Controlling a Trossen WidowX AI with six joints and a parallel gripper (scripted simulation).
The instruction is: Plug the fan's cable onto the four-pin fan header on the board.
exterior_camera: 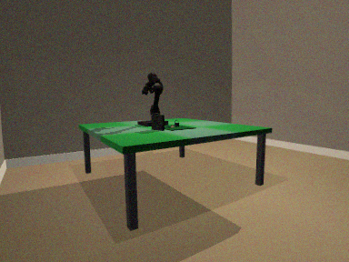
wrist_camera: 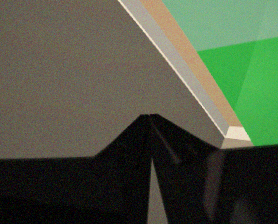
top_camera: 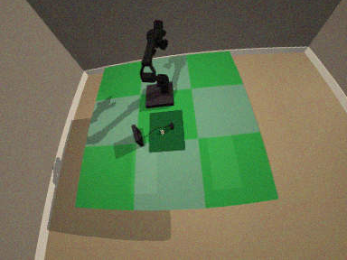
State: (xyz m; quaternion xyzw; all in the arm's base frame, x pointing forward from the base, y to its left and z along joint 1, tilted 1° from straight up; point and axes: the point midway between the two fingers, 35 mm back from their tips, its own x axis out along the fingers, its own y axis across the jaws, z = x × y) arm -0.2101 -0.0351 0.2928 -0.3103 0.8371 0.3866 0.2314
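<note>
My gripper tip is 550 mm short of the fan plug, 280 mm above it and 130 mm to the right of it. Also, from my gripper tip: black fan 640 mm ahead, 240 mm below, 80 mm to the right; then dark green board 570 mm ahead, 310 mm below, 90 mm to the left.
</note>
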